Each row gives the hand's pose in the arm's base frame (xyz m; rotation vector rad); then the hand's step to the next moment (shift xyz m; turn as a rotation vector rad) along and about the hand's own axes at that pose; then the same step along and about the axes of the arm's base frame.
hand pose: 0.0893 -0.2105 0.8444 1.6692 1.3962 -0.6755
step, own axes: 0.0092 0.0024 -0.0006 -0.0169 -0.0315 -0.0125
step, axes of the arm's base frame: 0.0044 0.0052 -0.0067 -0.0357 0.0030 0.0121
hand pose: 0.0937 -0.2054 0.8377 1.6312 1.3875 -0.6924
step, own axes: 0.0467 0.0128 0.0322 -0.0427 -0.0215 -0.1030
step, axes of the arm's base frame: 0.0267 -0.0054 -0.0514 -0.0425 0.0692 0.0794
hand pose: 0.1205 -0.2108 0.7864 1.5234 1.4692 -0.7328
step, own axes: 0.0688 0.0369 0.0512 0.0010 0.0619 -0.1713
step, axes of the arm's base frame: 0.0529 -0.0102 -0.0762 0.0344 0.1562 0.0871
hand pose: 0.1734 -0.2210 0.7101 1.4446 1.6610 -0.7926
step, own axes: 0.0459 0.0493 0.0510 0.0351 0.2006 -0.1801
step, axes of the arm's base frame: 0.0543 -0.0126 -0.0635 0.1682 0.2028 0.0671
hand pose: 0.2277 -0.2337 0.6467 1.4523 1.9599 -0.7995
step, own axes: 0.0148 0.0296 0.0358 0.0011 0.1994 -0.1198
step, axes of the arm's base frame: 0.0281 -0.0105 -0.0384 0.1810 0.1363 0.0525
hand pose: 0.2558 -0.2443 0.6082 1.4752 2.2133 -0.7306
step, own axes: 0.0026 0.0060 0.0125 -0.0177 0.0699 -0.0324
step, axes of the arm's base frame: 0.0049 -0.0038 -0.0127 0.0705 0.0288 0.0212
